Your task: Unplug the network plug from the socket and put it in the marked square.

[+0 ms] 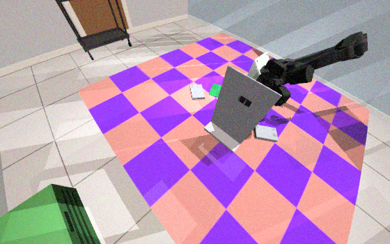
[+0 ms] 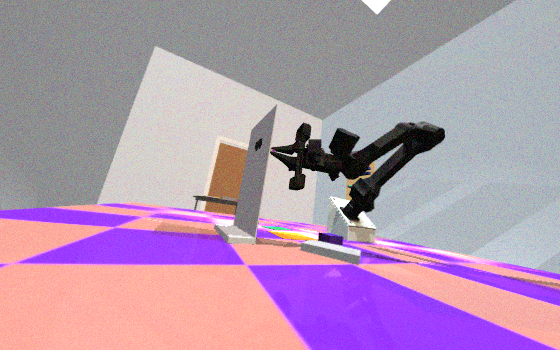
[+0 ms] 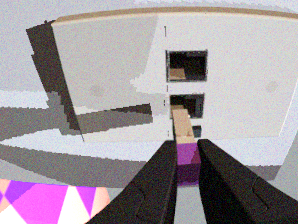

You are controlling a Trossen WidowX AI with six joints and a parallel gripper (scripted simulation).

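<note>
Now: the orange marked square 14 cm behind my gripper tip, 4 cm to the right of it and 23 cm below it. The rest, counted from my gripper tip: green square 17 cm behind, 19 cm to the right, 23 cm below; then grey upright panel 5 cm ahead, 9 cm below; then network plug right at my gripper tip.
</note>
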